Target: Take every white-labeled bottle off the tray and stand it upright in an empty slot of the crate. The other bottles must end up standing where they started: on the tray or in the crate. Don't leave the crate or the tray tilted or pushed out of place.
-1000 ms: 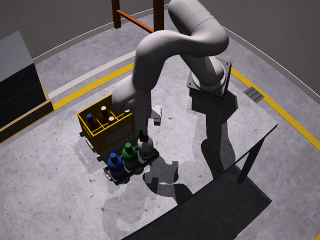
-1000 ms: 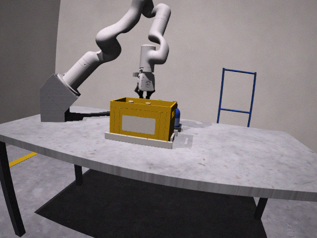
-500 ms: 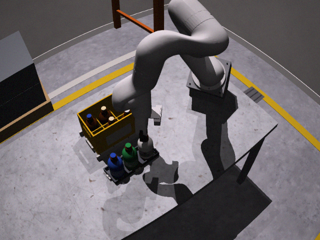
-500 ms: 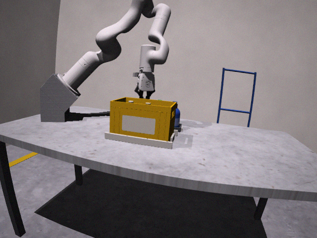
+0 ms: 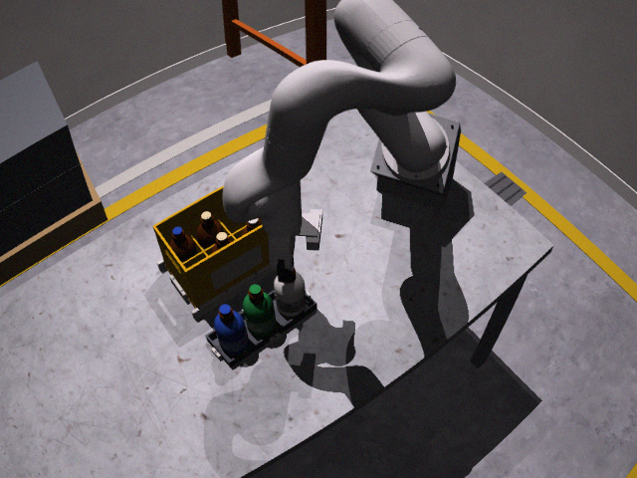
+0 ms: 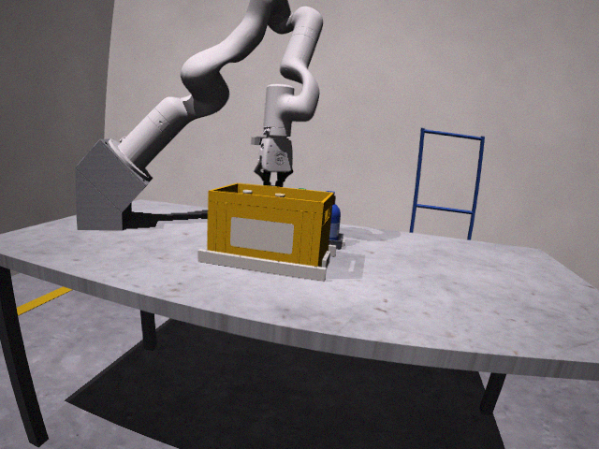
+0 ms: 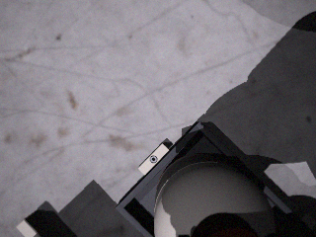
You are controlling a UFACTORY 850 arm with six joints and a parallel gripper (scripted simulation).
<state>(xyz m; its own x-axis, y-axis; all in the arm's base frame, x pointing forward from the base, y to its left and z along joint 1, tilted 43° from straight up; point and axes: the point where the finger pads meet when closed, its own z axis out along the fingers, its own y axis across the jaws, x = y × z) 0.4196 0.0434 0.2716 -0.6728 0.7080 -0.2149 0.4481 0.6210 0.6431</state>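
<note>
Now: hand 7 cm above the white-labeled bottle. Also, from my hand: crate (20 cm to the right, 10 cm ahead, 7 cm below); then green bottle (9 cm ahead, 7 cm below, 2 cm to the left); then blue bottle (17 cm ahead, 7 cm below, 4 cm to the left).
</note>
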